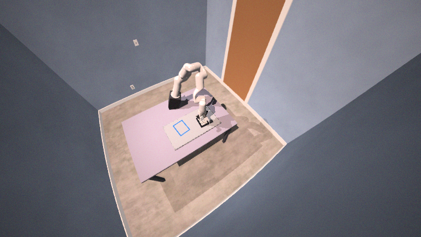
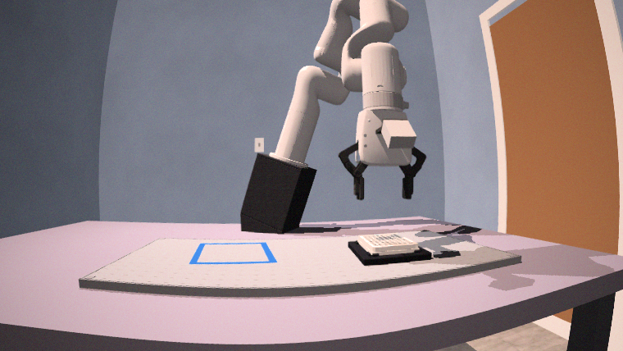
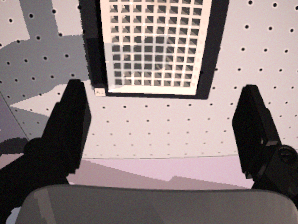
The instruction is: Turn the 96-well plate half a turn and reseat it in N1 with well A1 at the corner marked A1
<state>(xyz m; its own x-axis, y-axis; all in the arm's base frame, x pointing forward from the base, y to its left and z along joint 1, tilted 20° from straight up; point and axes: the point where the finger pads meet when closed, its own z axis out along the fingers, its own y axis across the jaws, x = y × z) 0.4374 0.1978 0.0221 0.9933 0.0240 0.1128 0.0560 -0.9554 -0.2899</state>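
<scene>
Now: hand 9 cm above the white 96-well plate. The rest, counted from my hand: black plate nest N1: 11 cm below.
</scene>
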